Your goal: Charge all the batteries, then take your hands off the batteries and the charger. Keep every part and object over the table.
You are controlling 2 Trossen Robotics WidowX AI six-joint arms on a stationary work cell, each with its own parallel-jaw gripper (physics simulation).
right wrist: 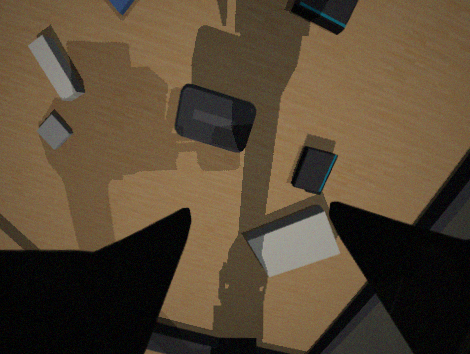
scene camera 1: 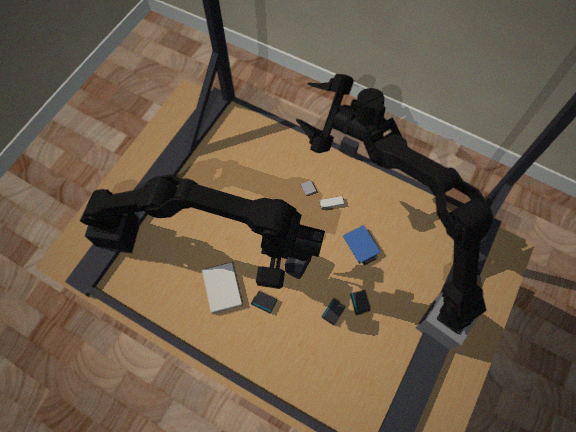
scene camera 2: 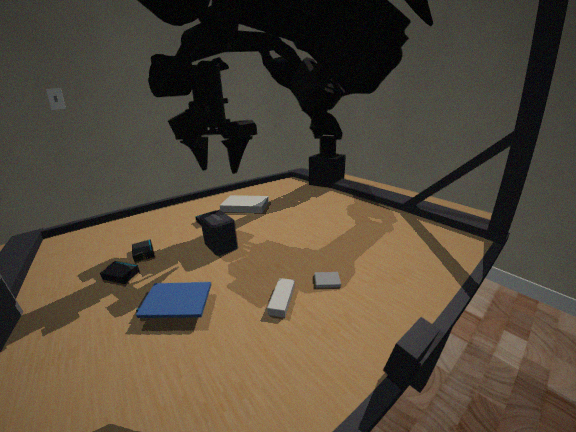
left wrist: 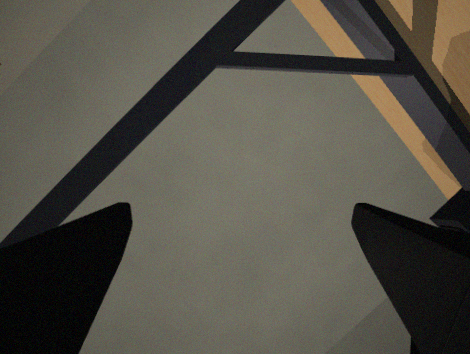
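Seen in the pictures: left gripper, between the fingertips: [scene camera 1: 302,101] [scene camera 2: 400,57] [left wrist: 244,213]; right gripper, between the fingertips: [right wrist: 258,211] [scene camera 1: 275,258] [scene camera 2: 218,171]; left arm's base, origin of its link: [scene camera 1: 454,316]; right arm's base, origin of its link: [scene camera 1: 107,221] [scene camera 2: 327,155].
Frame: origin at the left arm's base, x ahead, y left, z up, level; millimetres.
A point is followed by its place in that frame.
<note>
A dark rounded block with a lighter strip on top, apparently the charger [scene camera 1: 296,268] {x 390, y 129, z -44 mm} [scene camera 2: 219,233] {x 398, y 63, z -61 mm} [right wrist: 212,118] {x 403, y 99, z -43 mm}, stands mid-table. Three dark batteries with teal stripes lie on the table outside it: one battery [scene camera 1: 264,302] {x 408, y 244, z -94 mm} [scene camera 2: 201,218] [right wrist: 314,170] {x 409, y 240, z -93 mm} near the white box, a second battery [scene camera 1: 333,311] {x 248, y 150, z -94 mm} [scene camera 2: 143,250] {x 251, y 134, z -93 mm} [right wrist: 327,11] {x 260, y 156, z -93 mm}, and a third battery [scene camera 1: 360,302] {x 206, y 87, z -94 mm} [scene camera 2: 119,271] {x 209, y 75, z -93 mm} beside the second. My right gripper [scene camera 2: 219,171] {x 434, y 159, z 33 mm} [right wrist: 258,211] {x 434, y 159, z 33 mm} is open and empty, above the table; its fingertips are hidden in scene camera 1. My left gripper [scene camera 1: 303,103] {x 589, y -149, z 214 mm} [left wrist: 244,213] {x 589, y -149, z 214 mm} is open and empty, raised over the table's far edge, away from the batteries.
A white box [scene camera 1: 222,289] {x 518, y 287, z -89 mm} [scene camera 2: 244,204] {x 513, y 253, z -88 mm} [right wrist: 302,245] {x 516, y 292, z -88 mm}, a blue flat block [scene camera 1: 361,243] {x 298, y -51, z -88 mm} [scene camera 2: 175,300] {x 297, y -57, z -88 mm} [right wrist: 121,5] {x 346, y -38, z -88 mm}, a long white block [scene camera 1: 332,202] {x 438, y -106, z -94 mm} [scene camera 2: 281,297] {x 436, y -116, z -94 mm} [right wrist: 56,67] {x 437, y -103, z -94 mm} and a small grey block [scene camera 1: 308,188] {x 522, y -103, z -102 mm} [scene camera 2: 327,280] {x 521, y -111, z -102 mm} [right wrist: 55,131] {x 521, y -102, z -102 mm} lie on the table. Dark frame posts rise at its edges.
</note>
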